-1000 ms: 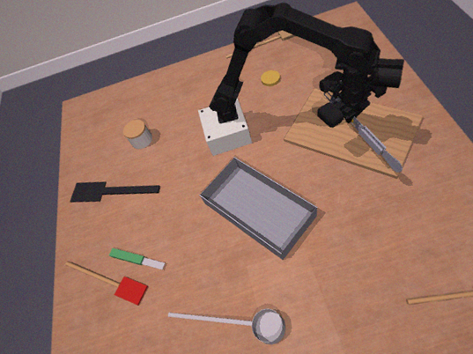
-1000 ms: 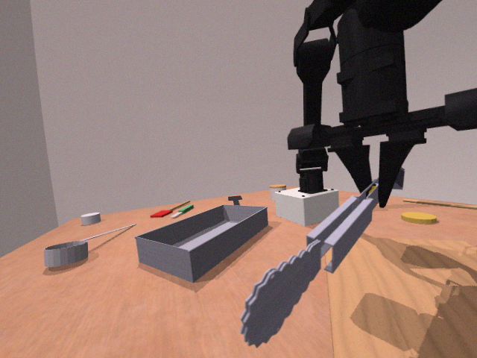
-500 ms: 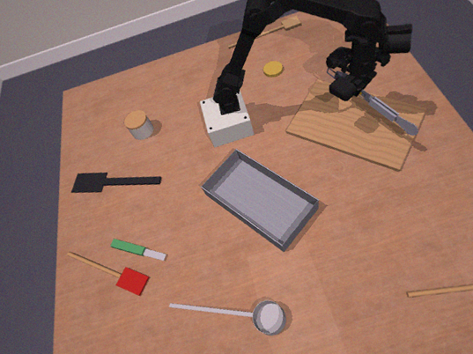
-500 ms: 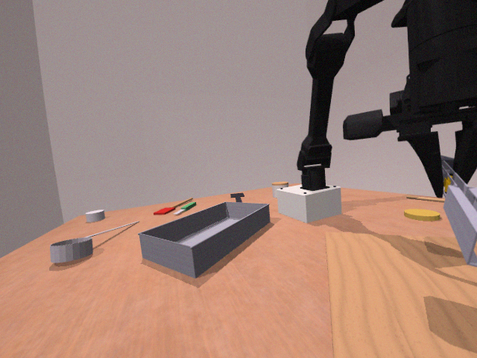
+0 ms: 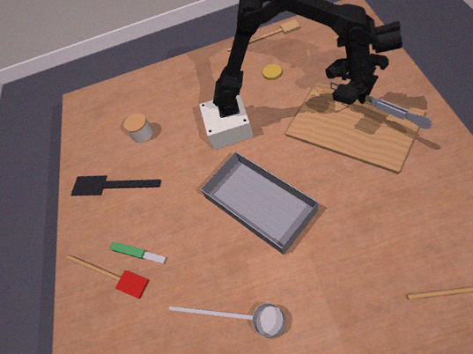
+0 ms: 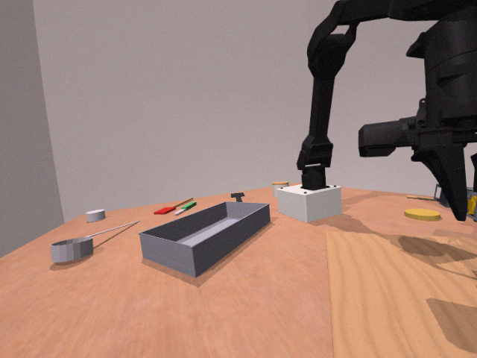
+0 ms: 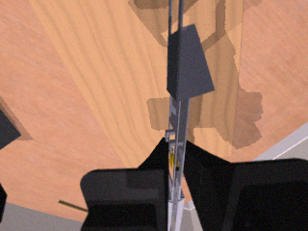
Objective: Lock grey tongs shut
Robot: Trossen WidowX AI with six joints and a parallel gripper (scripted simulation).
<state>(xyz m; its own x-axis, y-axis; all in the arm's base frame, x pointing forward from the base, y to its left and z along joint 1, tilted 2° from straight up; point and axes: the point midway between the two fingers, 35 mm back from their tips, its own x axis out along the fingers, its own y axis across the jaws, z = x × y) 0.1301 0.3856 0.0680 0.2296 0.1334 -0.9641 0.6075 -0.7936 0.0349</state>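
The wooden board lies 10 mm behind my gripper tip, 20 mm to the right of it and 100 mm below it. The rest, counted from my gripper tip: roasting tin 190 mm ahead, 370 mm to the right, 80 mm below; then green-handled tool 260 mm ahead, 740 mm to the right, 100 mm below; then yellow disc 330 mm behind, 210 mm to the right, 100 mm below.
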